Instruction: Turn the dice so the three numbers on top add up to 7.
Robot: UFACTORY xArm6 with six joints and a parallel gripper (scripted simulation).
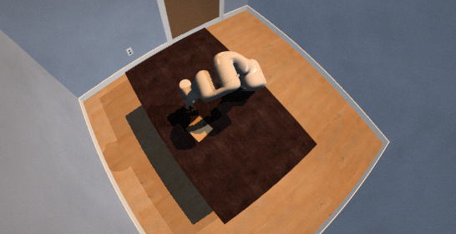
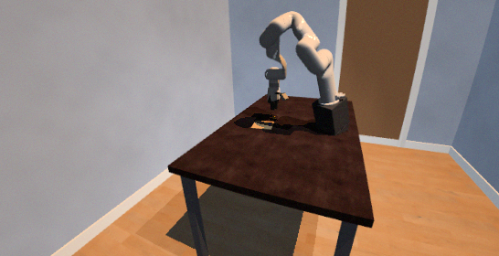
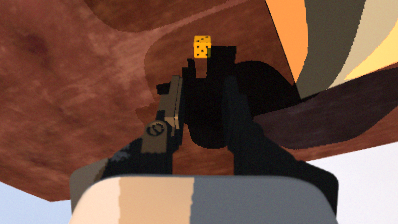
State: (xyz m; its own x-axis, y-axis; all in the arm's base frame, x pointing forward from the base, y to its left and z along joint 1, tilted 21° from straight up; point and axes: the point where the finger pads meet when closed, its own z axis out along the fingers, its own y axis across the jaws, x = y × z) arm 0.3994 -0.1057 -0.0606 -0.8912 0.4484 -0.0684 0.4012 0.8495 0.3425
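Right now the yellow die is 90 mm below my hand. The rest, counted from my hand: mat: 140 mm to the left, 90 mm below, 40 mm ahead; blue die: 140 mm to the left, 80 mm below, 10 mm behind; black die: 130 mm to the left, 90 mm below, 60 mm behind.
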